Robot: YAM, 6 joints.
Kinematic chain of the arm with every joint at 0, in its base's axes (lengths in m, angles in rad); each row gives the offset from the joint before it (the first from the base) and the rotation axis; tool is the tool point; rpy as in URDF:
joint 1: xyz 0 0 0.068 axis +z
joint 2: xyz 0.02 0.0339 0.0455 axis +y
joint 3: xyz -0.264 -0.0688 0 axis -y
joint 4: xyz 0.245 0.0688 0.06 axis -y
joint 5: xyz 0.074 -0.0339 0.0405 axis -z
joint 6: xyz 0.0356 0 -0.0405 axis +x
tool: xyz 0 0 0 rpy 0 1.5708 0
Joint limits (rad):
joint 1: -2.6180..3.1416
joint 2: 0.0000..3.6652
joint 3: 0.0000..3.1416
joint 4: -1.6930..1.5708
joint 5: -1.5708..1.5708
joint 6: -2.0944..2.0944
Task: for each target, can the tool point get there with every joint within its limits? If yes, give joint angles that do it. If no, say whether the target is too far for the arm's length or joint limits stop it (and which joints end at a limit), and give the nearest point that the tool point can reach.
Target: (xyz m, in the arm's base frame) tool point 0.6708 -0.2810 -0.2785
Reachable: no: too far | nearest point 0.5233 -0.2192 -0.1899 | short by 0.183 m
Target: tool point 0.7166 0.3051 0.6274
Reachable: no: too far | nearest point 0.4952 0.2108 0.4644 | short by 0.291 m
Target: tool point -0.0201 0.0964 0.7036
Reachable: yes | joints -1.6259 1.1502 2.4362 0.4738 0.7952 0.8057
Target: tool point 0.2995 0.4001 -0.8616
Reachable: no: too far | nearest point 0.2109 0.2817 -0.3653 | short by 0.518 m
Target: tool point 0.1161 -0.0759 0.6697
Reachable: yes | joints -0.3404 1.6122 2.3655 1.2125 1.1727 1.1254
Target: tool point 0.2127 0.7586 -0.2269
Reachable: no: too far | nearest point 0.1599 0.5702 -0.1401 | short by 0.214 m
